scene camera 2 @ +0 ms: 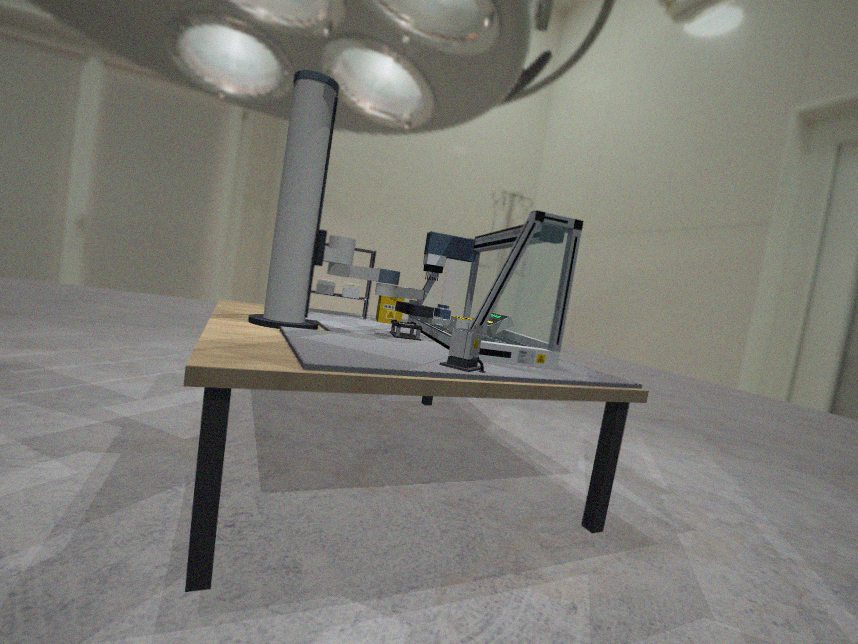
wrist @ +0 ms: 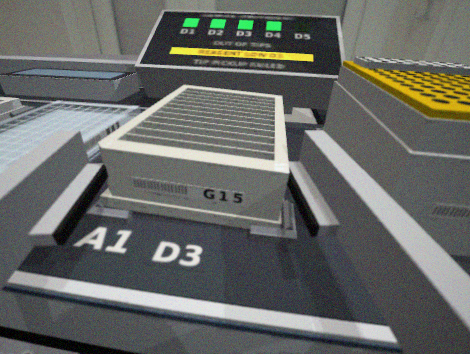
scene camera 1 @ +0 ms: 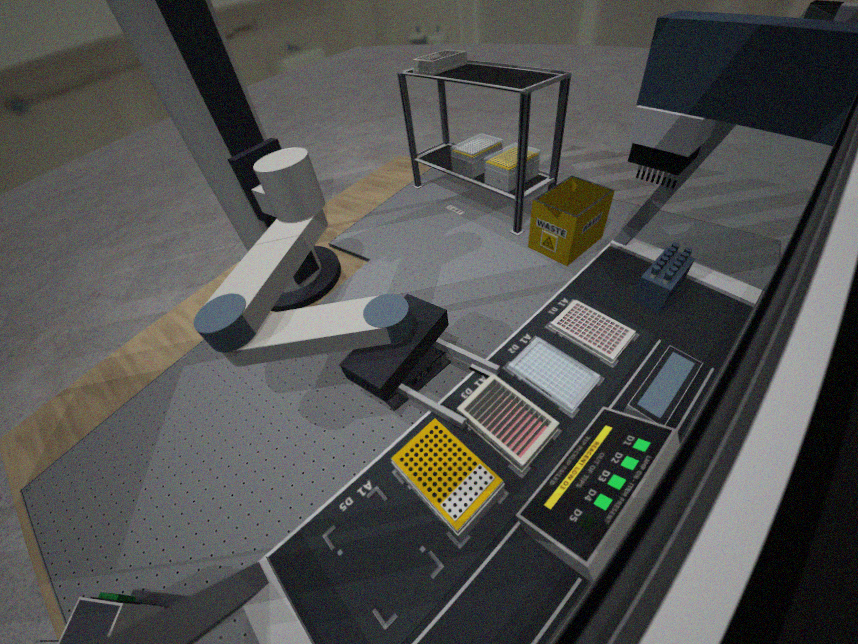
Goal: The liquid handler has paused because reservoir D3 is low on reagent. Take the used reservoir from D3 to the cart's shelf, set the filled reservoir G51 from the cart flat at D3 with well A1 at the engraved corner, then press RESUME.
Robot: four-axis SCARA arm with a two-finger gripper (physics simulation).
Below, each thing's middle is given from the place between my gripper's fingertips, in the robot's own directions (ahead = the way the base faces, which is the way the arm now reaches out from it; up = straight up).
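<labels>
The yellow bin (scene camera 1: 566, 220) is 54 cm to the left of my hand, 7 cm behind it and 1 cm below it. As for the clear well plate (scene camera 1: 566, 382), my hand is 7 cm short of it, 11 cm to the right of it and 2 cm above it. Going by their middles, the clear well plate is the nearest to my hand of the things named here.
</labels>
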